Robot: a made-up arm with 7 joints. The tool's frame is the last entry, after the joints. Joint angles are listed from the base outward. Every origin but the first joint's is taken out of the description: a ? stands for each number. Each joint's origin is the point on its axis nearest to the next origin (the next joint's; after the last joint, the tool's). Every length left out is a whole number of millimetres.
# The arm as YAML. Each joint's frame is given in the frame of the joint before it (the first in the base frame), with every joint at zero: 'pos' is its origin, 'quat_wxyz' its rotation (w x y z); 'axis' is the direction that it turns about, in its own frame. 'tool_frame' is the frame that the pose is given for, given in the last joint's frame.
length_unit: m
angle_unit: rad
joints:
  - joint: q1
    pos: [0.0, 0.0, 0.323]
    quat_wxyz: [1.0, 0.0, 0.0, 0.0]
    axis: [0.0, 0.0, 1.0]
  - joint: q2
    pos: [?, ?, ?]
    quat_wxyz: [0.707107, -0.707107, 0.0, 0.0]
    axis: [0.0, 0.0, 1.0]
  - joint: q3
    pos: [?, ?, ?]
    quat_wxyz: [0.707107, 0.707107, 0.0, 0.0]
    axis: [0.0, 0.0, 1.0]
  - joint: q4
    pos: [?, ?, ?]
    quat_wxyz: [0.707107, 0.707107, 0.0, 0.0]
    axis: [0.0, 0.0, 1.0]
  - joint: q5
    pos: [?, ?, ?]
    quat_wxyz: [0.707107, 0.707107, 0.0, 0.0]
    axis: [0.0, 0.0, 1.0]
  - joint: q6
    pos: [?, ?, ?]
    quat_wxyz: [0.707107, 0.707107, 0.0, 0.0]
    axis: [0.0, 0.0, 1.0]
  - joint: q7
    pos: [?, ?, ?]
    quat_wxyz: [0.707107, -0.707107, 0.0, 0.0]
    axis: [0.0, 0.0, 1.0]
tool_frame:
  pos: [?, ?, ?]
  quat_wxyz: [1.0, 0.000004, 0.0, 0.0]
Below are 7 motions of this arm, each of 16 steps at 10 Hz.
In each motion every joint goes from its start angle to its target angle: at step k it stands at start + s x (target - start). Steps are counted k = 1, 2, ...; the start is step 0. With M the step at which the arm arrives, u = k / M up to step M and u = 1 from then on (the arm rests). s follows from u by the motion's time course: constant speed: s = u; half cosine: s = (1 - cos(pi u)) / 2; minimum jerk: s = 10 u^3 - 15 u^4 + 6 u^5.
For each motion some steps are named. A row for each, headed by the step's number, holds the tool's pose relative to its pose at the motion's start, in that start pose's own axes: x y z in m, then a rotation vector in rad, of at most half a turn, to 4 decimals.
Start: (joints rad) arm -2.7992 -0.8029 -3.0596 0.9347 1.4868 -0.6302 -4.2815
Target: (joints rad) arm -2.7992 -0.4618 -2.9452 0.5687 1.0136 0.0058 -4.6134
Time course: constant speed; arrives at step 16
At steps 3, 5, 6, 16:
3: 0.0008 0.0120 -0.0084 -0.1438 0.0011 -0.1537
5: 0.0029 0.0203 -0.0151 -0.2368 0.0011 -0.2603
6: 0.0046 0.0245 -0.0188 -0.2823 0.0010 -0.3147
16: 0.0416 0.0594 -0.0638 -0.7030 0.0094 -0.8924

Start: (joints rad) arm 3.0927 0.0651 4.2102 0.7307 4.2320 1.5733 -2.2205
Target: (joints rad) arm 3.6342 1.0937 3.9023 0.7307 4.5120 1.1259 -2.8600
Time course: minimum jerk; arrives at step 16
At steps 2, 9, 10, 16:
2: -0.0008 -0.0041 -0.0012 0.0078 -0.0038 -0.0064
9: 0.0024 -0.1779 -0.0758 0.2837 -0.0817 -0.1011
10: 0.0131 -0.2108 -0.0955 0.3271 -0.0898 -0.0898
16: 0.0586 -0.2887 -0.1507 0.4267 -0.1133 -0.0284

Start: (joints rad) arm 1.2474 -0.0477 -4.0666 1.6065 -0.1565 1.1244 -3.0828
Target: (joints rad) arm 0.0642 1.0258 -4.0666 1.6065 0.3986 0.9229 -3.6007
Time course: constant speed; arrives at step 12
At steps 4, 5, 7, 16:
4: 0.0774 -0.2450 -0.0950 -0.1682 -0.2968 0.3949
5: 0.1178 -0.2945 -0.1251 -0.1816 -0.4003 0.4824
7: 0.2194 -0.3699 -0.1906 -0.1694 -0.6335 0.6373
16: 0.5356 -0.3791 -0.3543 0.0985 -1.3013 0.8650

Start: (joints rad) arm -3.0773 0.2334 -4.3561 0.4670 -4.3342 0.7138 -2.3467
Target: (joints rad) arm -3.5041 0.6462 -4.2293 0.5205 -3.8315 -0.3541 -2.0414
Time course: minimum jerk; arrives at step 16
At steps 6, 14, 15, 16:
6: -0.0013 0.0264 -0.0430 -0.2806 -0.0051 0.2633
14: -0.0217 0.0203 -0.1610 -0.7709 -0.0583 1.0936
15: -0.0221 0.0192 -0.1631 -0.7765 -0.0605 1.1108
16: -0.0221 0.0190 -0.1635 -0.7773 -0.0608 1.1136

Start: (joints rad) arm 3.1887 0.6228 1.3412 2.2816 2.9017 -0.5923 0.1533
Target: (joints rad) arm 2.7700 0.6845 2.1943 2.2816 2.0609 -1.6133 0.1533
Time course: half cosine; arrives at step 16
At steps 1, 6, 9, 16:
1: -0.0001 0.0000 -0.0015 0.0013 0.0069 -0.0047
6: -0.0087 -0.0010 -0.0552 0.0728 0.1993 -0.1467
9: -0.0248 -0.0034 -0.1172 0.1971 0.3462 -0.2622
16: -0.0501 -0.0006 -0.2193 0.4473 0.4911 -0.3463

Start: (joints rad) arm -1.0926 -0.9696 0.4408 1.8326 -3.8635 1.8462 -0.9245
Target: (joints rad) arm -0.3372 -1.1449 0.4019 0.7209 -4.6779 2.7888 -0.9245
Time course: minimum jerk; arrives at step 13
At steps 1, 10, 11, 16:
1: -0.0007 -0.0002 -0.0003 0.0018 -0.0016 0.0028
10: -0.2151 -0.1344 -0.0416 0.8765 -0.3577 0.7870
11: -0.2277 -0.1486 -0.0449 0.9589 -0.3774 0.8371
16: -0.2340 -0.1559 -0.0468 1.0022 -0.3873 0.8626

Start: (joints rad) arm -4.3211 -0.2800 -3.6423 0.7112 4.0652 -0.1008 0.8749
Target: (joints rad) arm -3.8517 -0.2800 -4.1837 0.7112 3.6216 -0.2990 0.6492
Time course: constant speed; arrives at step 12
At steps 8, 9, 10, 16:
8: -0.0312 -0.0080 -0.0203 0.0733 -0.0334 -0.4356
9: -0.0353 -0.0085 -0.0236 0.0846 -0.0388 -0.4882
10: -0.0396 -0.0089 -0.0270 0.0964 -0.0446 -0.5404
16: -0.0482 -0.0095 -0.0343 0.1216 -0.0567 -0.6434

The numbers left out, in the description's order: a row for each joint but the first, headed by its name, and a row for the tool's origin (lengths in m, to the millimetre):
q2: 0.0 0.0 0.0
q3: 0.0 -0.246 0.0
q4: 0.07 0.0 0.0
q5: 0.064 -0.281 0.0
q6: 0.0 0.0 0.0
q7: 0.072 0.092 0.0
tool: 0.0 0.0 0.0

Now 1 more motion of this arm.
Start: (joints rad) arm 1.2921 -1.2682 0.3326 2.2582 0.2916 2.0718 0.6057
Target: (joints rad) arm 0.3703 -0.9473 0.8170 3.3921 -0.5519 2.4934 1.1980
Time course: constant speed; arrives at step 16
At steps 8, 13, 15, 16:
8: -0.0347 -0.0947 0.0507 -0.4522 0.4343 0.3328
13: -0.0503 -0.1132 0.0911 -0.5521 0.7190 0.6045
15: -0.0557 -0.1111 0.1063 -0.5555 0.8275 0.7290
16: -0.0583 -0.1081 0.1135 -0.5500 0.8799 0.7949

